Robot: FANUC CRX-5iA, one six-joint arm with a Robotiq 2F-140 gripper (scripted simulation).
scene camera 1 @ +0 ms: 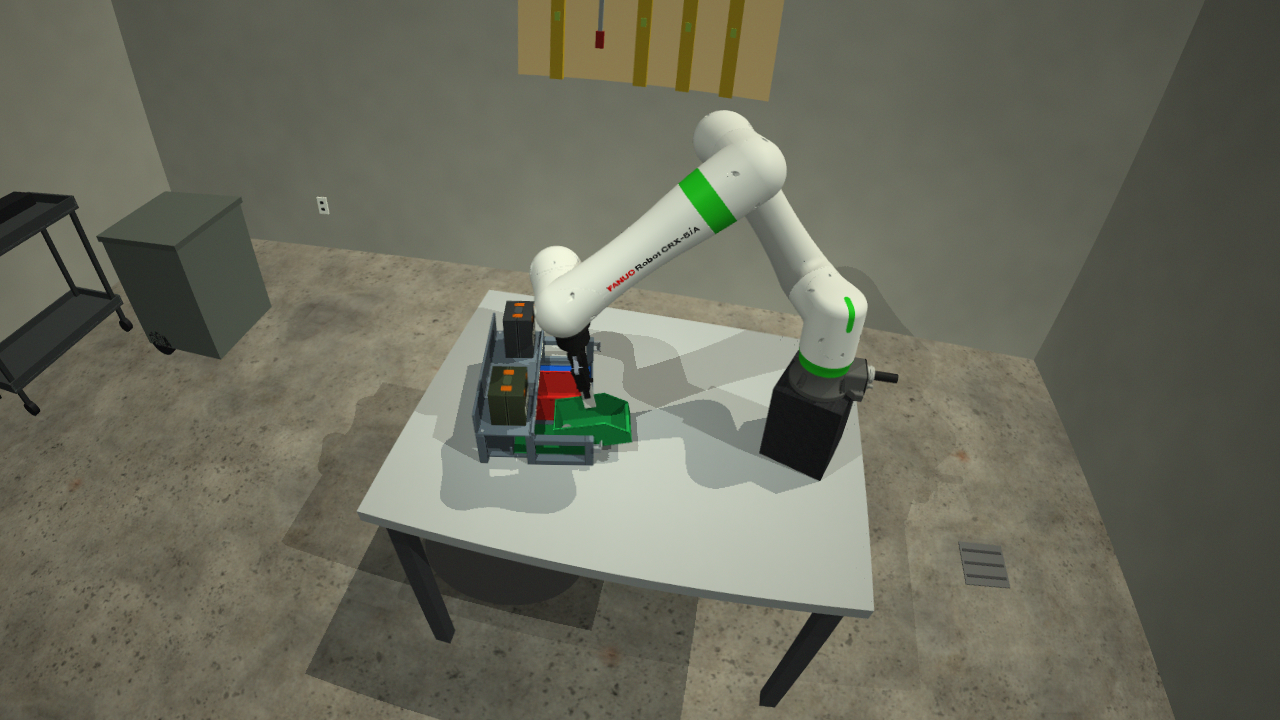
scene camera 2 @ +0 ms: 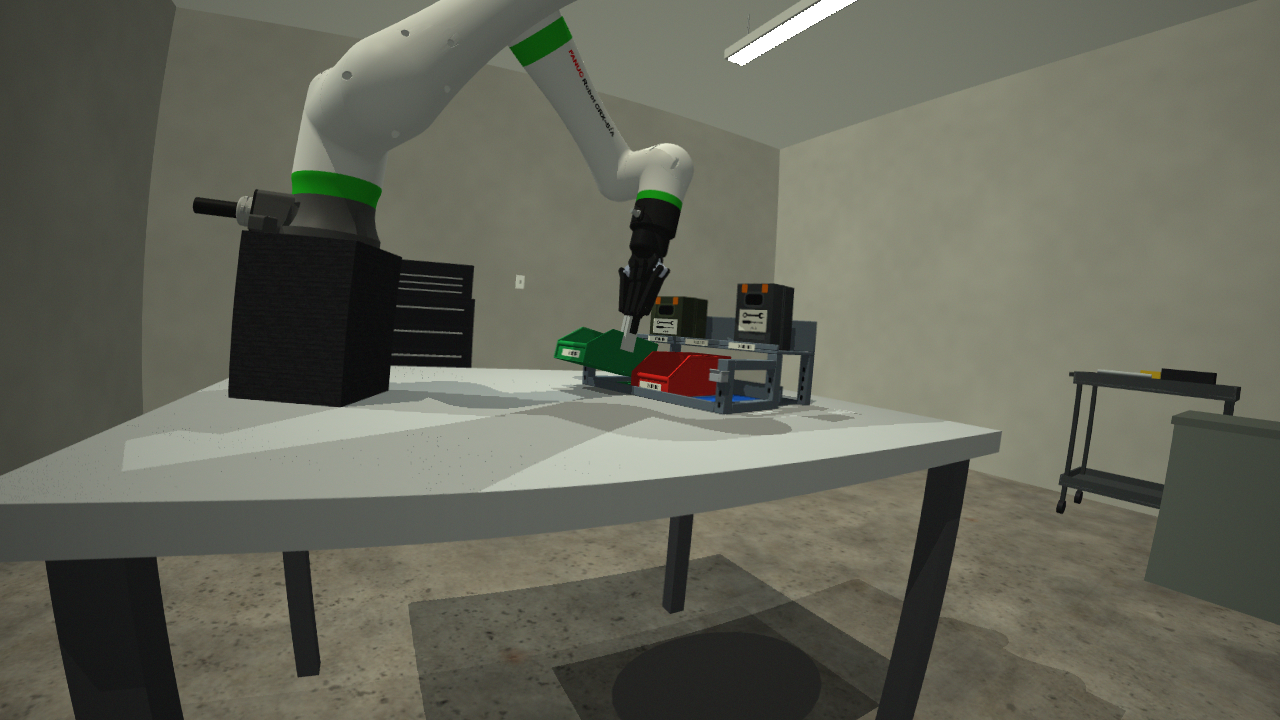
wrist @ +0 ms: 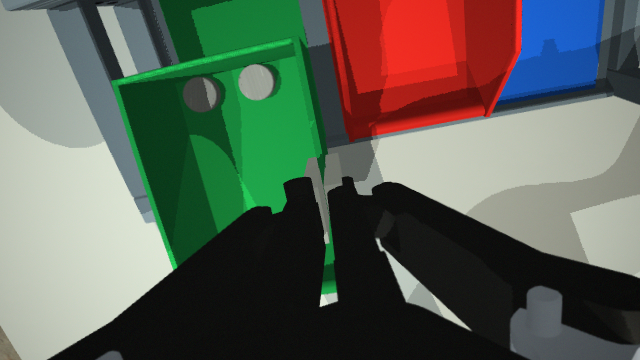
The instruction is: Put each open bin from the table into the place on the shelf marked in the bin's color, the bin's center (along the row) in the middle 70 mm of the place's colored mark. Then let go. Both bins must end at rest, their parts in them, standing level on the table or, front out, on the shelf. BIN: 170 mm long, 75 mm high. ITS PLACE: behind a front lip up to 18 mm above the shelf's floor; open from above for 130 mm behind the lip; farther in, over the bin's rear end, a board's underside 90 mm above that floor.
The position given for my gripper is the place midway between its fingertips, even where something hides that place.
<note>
In view: my gripper (scene camera 2: 624,350), a red bin (scene camera 2: 680,373), a green bin (scene camera 1: 608,422) and a grey part (wrist: 256,82).
The red bin is seen too in scene camera 1 (scene camera 1: 553,385) and in the wrist view (wrist: 401,67). The green bin is seen too in scene camera 2 (scene camera 2: 604,351) and in the wrist view (wrist: 201,171). My gripper also shows in scene camera 1 (scene camera 1: 590,404) and in the wrist view (wrist: 327,176).
</note>
